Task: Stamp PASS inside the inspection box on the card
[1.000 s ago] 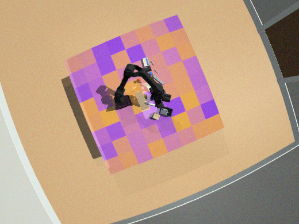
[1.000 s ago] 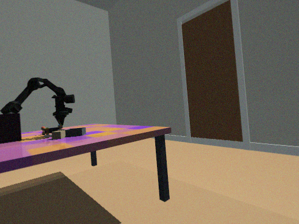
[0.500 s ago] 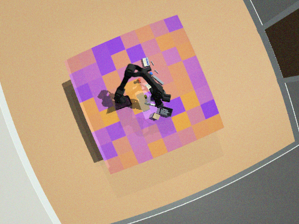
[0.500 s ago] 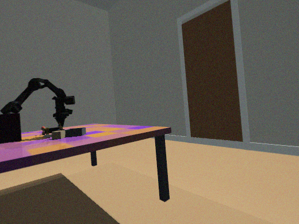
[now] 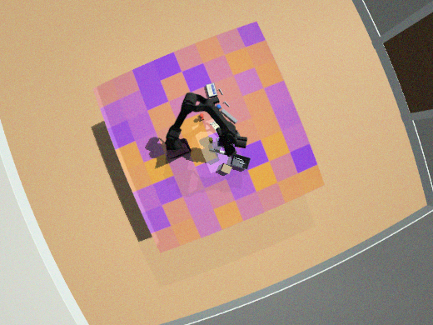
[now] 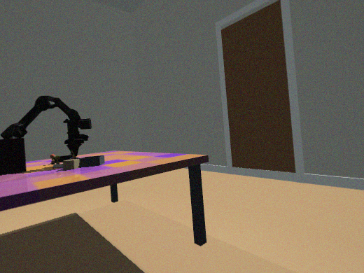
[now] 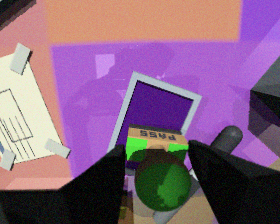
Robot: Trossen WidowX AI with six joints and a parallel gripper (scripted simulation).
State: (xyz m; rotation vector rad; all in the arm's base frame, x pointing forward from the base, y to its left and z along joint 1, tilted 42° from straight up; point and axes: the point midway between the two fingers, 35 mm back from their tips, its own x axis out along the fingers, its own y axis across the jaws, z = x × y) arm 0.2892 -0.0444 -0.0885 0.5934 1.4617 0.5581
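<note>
Now: gripper tip 5 cm above the ink pad. From my gripper tip the other things lie so: green stamp: right at my gripper tip; then white card: 2 cm ahead, 13 cm to the left, 5 cm below; then yellow-topped stamp: 8 cm behind, 5 cm to the left, 3 cm below.
</note>
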